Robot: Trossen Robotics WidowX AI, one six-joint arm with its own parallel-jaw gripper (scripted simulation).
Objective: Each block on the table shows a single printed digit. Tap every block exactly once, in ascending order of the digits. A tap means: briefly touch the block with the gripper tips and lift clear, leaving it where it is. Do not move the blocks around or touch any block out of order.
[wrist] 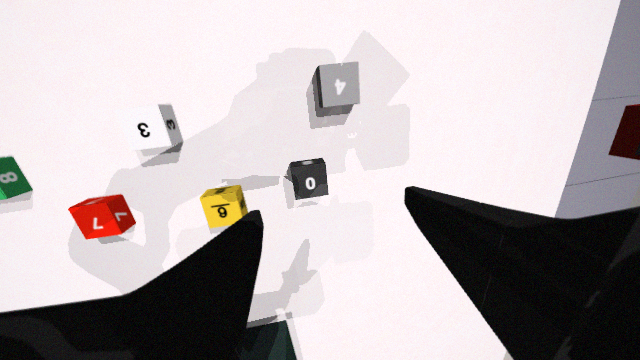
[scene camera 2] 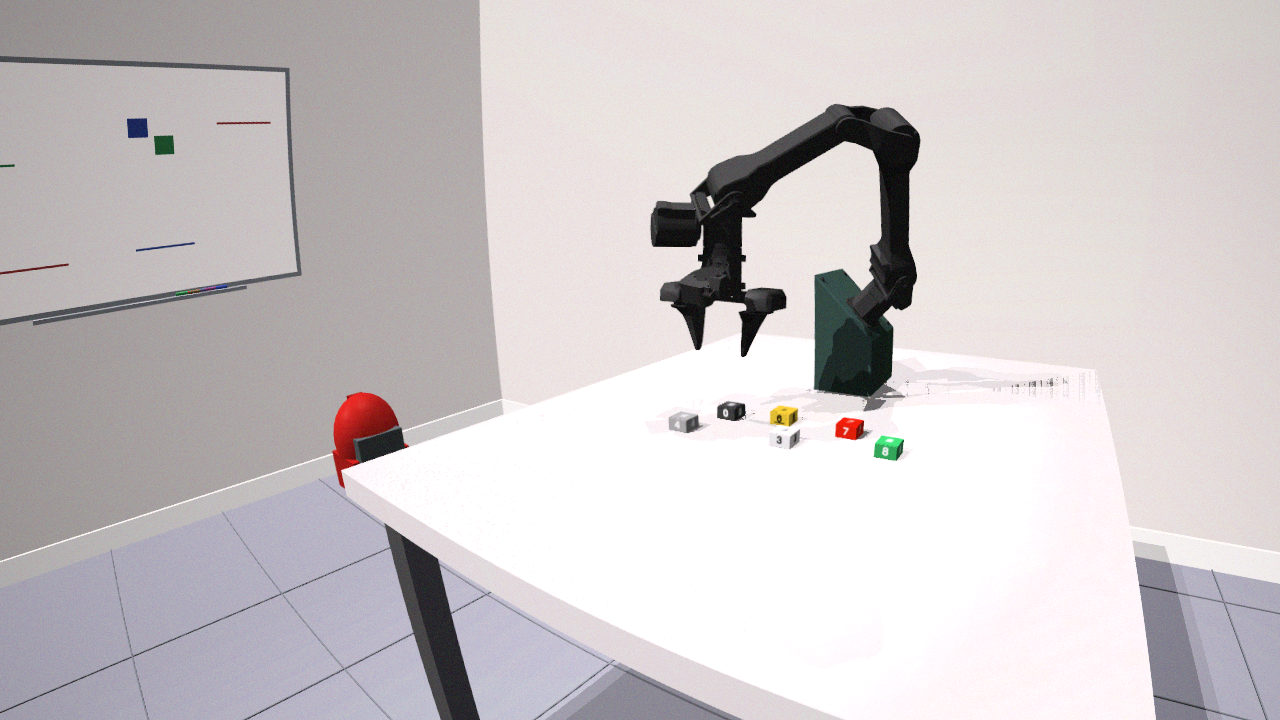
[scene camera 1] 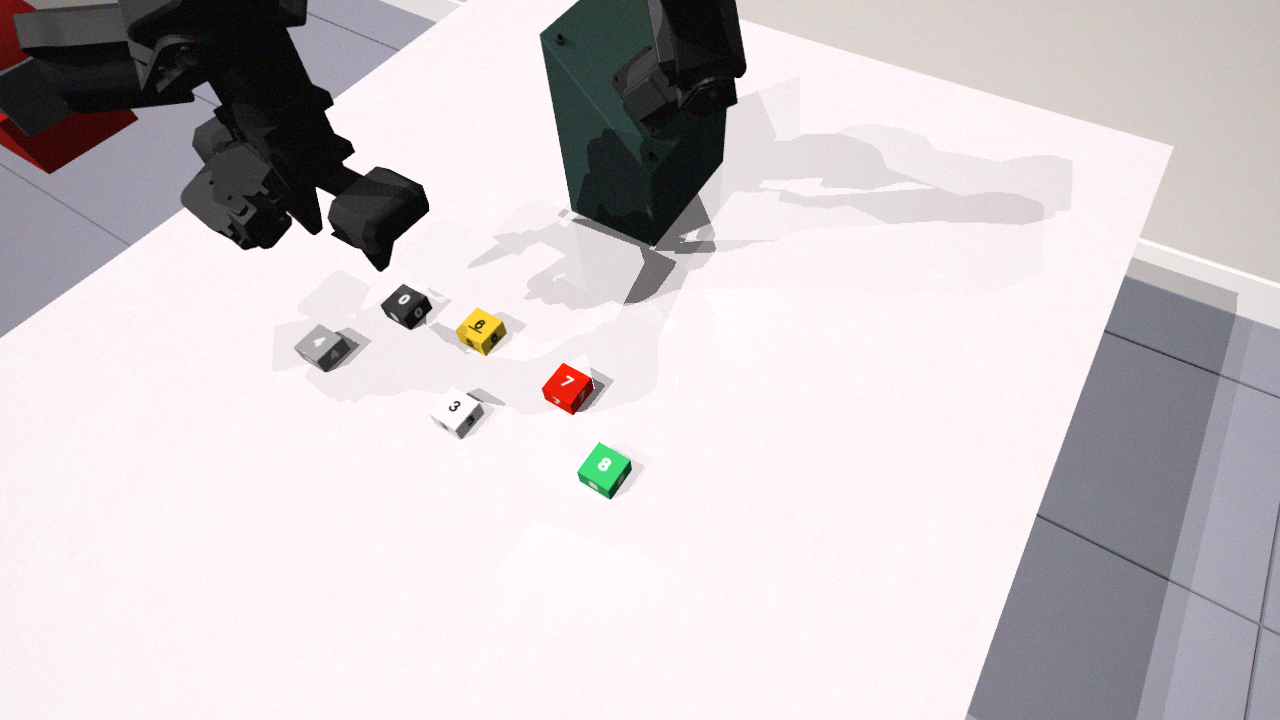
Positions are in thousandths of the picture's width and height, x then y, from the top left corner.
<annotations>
my gripper: wrist 523,574; scene camera 2 563,491; scene camera 1 274,348
</annotations>
